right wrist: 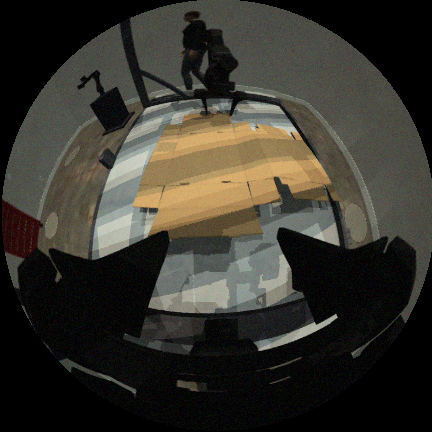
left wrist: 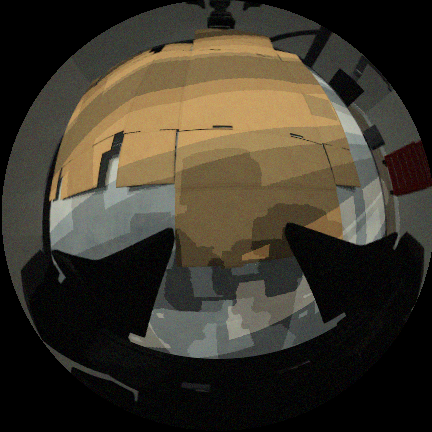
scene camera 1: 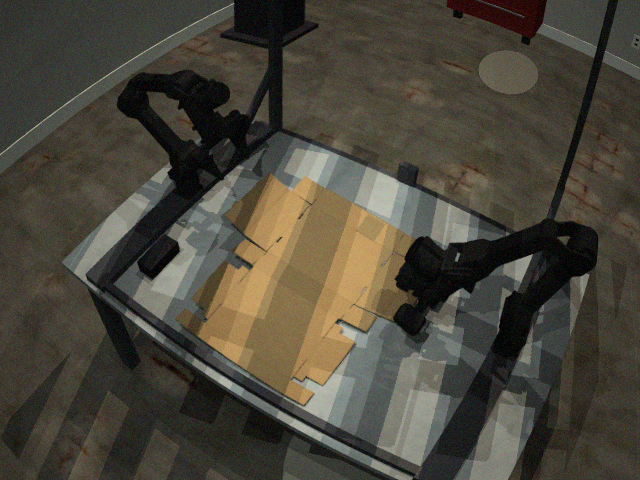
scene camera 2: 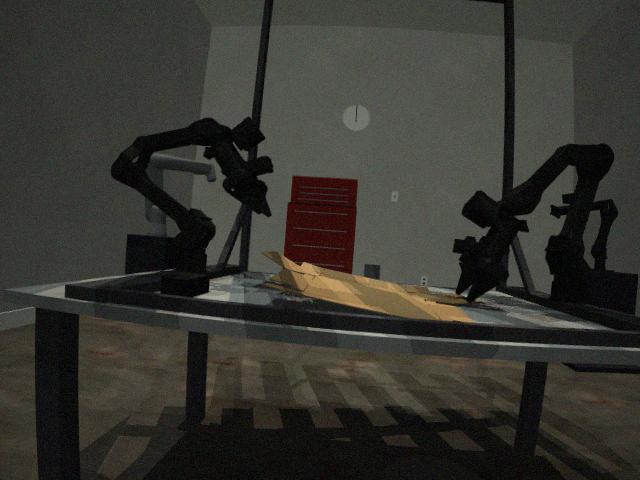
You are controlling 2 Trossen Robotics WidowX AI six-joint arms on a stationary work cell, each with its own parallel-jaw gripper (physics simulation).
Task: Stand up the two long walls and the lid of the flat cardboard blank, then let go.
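Note:
The cardboard blank lies unfolded across the table. In scene camera 2 it slopes, its left part raised off the table and its right part low. A wide panel at its left edge tilts upward. The opposite wide panel lies low at the right edge, partly hidden by the left arm in scene camera 1. My left gripper is open and empty, its fingertips low at that panel's outer part. My right gripper is open and empty, above the table beyond the raised edge.
A black block lies at the left of the table. Dark frame rails run along the table edges, and an upright post stands at the back. A red cabinet stands behind.

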